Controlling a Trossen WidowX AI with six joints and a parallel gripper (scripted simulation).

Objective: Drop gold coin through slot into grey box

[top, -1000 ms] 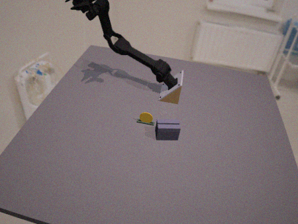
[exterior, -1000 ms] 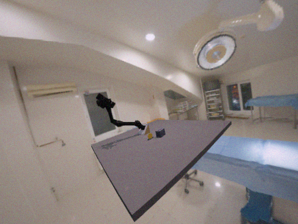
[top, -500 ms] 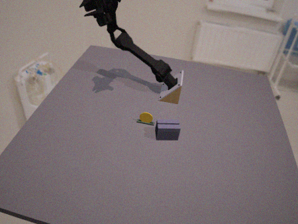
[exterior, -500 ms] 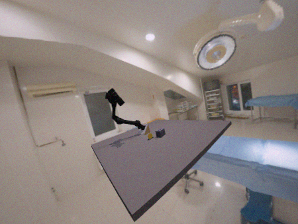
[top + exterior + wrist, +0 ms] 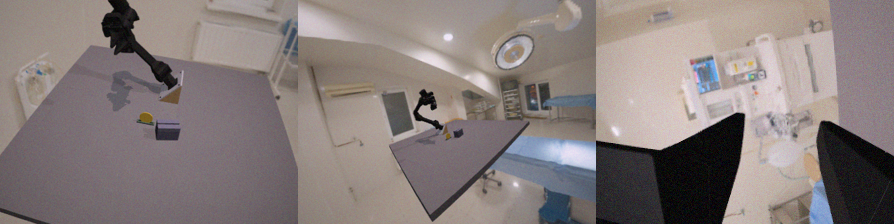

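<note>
Right now the gold coin is 38 cm below my gripper tip, 14 cm to the left of it and 11 cm behind it.
</note>
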